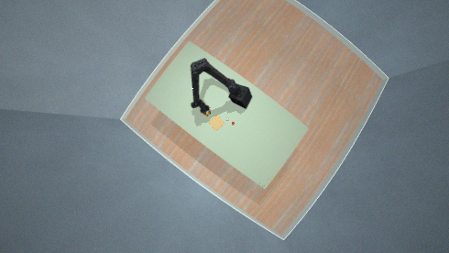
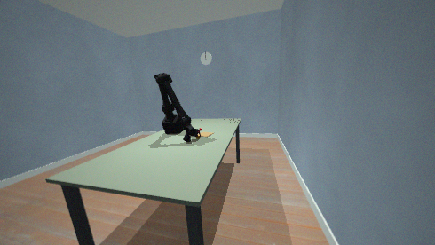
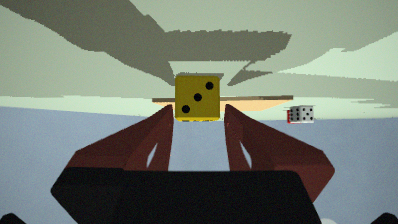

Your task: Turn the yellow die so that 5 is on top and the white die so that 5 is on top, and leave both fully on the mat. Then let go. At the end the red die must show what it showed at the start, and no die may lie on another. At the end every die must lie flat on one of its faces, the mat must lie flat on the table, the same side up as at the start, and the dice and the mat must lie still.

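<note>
Now: hand 1 cm to the left of the yellow die and 1 cm above it. Also, from my hand: tan mat: 3 cm ahead, 13 cm to the left, 2 cm below; red die: 7 cm behind, 29 cm to the left, 1 cm below; white die: 8 cm behind, 21 cm to the left, 1 cm below.
</note>
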